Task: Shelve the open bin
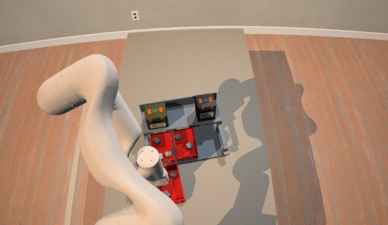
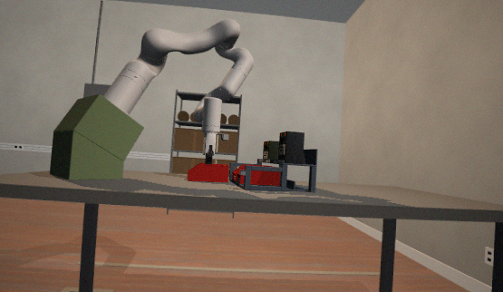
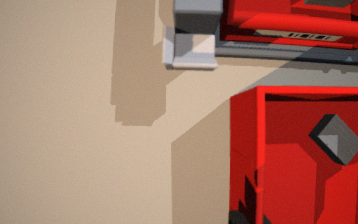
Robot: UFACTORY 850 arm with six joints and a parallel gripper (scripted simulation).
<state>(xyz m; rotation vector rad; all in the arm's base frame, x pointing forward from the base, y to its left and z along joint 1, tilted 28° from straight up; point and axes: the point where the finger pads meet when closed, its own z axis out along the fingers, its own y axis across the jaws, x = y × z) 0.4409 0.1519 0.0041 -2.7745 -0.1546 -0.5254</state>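
Right now the red bin is 50 mm to the right of my hand and 20 mm below it. Round my hand: grey part 60 mm ahead, 60 mm to the right, 50 mm below; grey shelf 250 mm ahead, 120 mm to the right, 10 mm above.
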